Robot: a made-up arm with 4 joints. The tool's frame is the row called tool. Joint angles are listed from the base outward.
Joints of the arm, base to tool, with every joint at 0 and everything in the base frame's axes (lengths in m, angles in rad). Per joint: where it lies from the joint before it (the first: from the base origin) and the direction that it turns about. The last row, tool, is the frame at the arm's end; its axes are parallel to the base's.
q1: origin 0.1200 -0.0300 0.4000 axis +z
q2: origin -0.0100 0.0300 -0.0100 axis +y
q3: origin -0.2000 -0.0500 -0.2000 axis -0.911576 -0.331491 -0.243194
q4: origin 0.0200 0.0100 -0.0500 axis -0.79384 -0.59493 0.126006
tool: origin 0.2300 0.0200 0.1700
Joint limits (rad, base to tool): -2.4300..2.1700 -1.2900..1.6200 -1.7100..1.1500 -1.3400..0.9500
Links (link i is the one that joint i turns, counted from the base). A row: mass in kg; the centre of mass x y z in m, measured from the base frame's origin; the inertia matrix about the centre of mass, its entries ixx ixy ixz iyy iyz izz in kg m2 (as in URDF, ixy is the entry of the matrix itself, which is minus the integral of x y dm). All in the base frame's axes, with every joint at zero. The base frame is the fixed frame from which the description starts. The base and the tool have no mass.
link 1: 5.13; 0.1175 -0.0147 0.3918; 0.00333 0 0 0.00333 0 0.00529
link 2: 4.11; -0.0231 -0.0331 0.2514; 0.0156 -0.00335 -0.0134 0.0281 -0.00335 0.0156
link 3: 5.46; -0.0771 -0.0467 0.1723; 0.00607 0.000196 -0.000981 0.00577 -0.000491 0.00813
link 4: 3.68; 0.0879 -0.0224 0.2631; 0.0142 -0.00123 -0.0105 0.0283 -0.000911 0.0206
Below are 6 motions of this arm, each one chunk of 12 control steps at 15 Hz.
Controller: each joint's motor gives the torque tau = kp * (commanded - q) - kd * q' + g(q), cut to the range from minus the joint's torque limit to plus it. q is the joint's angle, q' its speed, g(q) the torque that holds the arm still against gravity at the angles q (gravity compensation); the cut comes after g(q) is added. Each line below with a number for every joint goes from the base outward.
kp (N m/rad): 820 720 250 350
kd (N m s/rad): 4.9 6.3 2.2 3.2
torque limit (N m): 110 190 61 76
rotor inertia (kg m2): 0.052 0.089 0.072 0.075
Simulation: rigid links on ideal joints. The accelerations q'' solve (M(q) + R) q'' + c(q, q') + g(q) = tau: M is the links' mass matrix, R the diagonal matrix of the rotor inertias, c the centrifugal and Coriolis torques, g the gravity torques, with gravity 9.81 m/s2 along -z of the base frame. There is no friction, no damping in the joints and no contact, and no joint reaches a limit. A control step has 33 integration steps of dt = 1/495 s. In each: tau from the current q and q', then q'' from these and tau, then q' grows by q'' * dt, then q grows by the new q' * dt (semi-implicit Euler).
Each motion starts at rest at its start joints. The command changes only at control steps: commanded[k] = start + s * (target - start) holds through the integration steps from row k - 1 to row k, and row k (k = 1, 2, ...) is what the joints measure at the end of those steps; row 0 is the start. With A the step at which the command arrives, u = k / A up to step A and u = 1 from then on. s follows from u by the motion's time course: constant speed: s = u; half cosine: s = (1 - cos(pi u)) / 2; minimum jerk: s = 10 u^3 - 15 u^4 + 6 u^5; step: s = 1 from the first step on.
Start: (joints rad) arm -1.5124 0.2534 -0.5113 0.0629
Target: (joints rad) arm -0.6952 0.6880 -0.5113 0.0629
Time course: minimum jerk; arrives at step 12
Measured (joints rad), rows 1 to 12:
1: -1.5059 0.2561 -0.5112 0.0628
2: -1.4701 0.2731 -0.5109 0.0624
3: -1.4006 0.3110 -0.5105 0.0625
4: -1.3026 0.3646 -0.5106 0.0625
5: -1.1811 0.4287 -0.5103 0.0625
6: -1.0515 0.4981 -0.5102 0.0625
7: -0.9274 0.5643 -0.5103 0.0626
8: -0.8217 0.6198 -0.5102 0.0626
9: -0.7461 0.6603 -0.5104 0.0627
10: -0.7044 0.6833 -0.5107 0.0628
11: -0.6923 0.6898 -0.5111 0.0629
12: -0.6963 0.6876 -0.5114 0.0629

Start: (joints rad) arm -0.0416 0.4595 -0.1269 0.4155
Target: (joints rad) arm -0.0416 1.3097 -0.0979 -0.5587
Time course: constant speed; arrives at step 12
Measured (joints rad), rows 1 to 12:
1: -0.0416 0.5483 -0.1304 0.2958
2: -0.0405 0.6473 -0.1249 0.2304
3: -0.0421 0.6914 -0.1219 0.1468
4: -0.0409 0.7615 -0.1217 0.0602
5: -0.0408 0.8484 -0.1169 -0.0141
6: -0.0417 0.9103 -0.1165 -0.0995
7: -0.0408 0.9766 -0.1125 -0.1794
8: -0.0408 1.0554 -0.1109 -0.2608
9: -0.0414 1.1245 -0.1086 -0.3419
10: -0.0407 1.1915 -0.1055 -0.4231
11: -0.0407 1.2654 -0.1035 -0.5045
12: -0.0411 1.3371 -0.1013 -0.5855

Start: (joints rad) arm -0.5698 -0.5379 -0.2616 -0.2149
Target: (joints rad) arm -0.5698 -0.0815 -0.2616 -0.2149
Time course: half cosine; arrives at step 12
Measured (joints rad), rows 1 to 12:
1: -0.5699 -0.5286 -0.2615 -0.2150
2: -0.5703 -0.4989 -0.2618 -0.2149
3: -0.5705 -0.4555 -0.2621 -0.2148
4: -0.5704 -0.4059 -0.2620 -0.2148
5: -0.5702 -0.3483 -0.2621 -0.2149
6: -0.5701 -0.2865 -0.2622 -0.2148
7: -0.5700 -0.2280 -0.2622 -0.2148
8: -0.5699 -0.1751 -0.2621 -0.2148
9: -0.5699 -0.1303 -0.2621 -0.2148
10: -0.5699 -0.0983 -0.2620 -0.2147
11: -0.5699 -0.0811 -0.2618 -0.2148
12: -0.5699 -0.0789 -0.2617 -0.2148

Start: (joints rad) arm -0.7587 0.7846 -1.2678 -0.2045
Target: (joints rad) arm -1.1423 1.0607 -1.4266 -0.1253
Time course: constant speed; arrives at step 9
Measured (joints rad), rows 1 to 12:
1: -0.8162 0.8204 -1.2870 -0.1887
2: -0.8755 0.8677 -1.3159 -0.1893
3: -0.8961 0.8880 -1.3249 -0.1745
4: -0.9437 0.9126 -1.3409 -0.1644
5: -0.9975 0.9526 -1.3653 -0.1611
6: -1.0287 0.9830 -1.3793 -0.1485
7: -1.0721 1.0077 -1.3954 -0.1393
8: -1.1220 1.0413 -1.4160 -0.1330
9: -1.1586 1.0744 -1.4327 -0.1229
10: -1.1426 1.0662 -1.4300 -0.1301
11: -1.1316 1.0497 -1.4200 -0.1199
12: -1.1501 1.0622 -1.4289 -0.1272

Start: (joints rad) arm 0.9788 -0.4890 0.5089 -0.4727
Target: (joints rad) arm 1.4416 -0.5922 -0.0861 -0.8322
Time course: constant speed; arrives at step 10
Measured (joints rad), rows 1 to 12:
1: 1.0231 -0.5020 0.4167 -0.5219
2: 1.0735 -0.5198 0.3621 -0.5566
3: 1.1202 -0.5240 0.3078 -0.5873
4: 1.1678 -0.5330 0.2402 -0.6298
5: 1.2149 -0.5477 0.1852 -0.6614
6: 1.2617 -0.5566 0.1235 -0.6989
7: 1.3086 -0.5649 0.0628 -0.7355
8: 1.3555 -0.5770 0.0045 -0.7705
9: 1.4023 -0.5879 -0.0563 -0.8073
10: 1.4488 -0.5968 -0.1159 -0.8432
11: 1.4422 -0.5928 -0.0796 -0.8335
12: 1.4409 -0.5893 -0.0767 -0.8248

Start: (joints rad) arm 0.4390 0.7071 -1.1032 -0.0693
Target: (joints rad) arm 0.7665 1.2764 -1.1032 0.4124
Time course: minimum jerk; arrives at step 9
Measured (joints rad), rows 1 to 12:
1: 0.4441 0.7149 -1.1027 -0.0613
2: 0.4729 0.7612 -1.1009 -0.0194
3: 0.5294 0.8583 -1.1007 0.0561
4: 0.5971 0.9780 -1.1009 0.1537
5: 0.6661 1.0961 -1.1007 0.2552
6: 0.7239 1.1980 -1.1016 0.3404
7: 0.7571 1.2624 -1.1026 0.3951
8: 0.7681 1.2817 -1.1033 0.4144
9: 0.7662 1.2753 -1.1034 0.4118
10: 0.7658 1.2739 -1.1029 0.4121
11: 0.7674 1.2786 -1.1033 0.4128
12: 0.7660 1.2766 -1.1033 0.4123

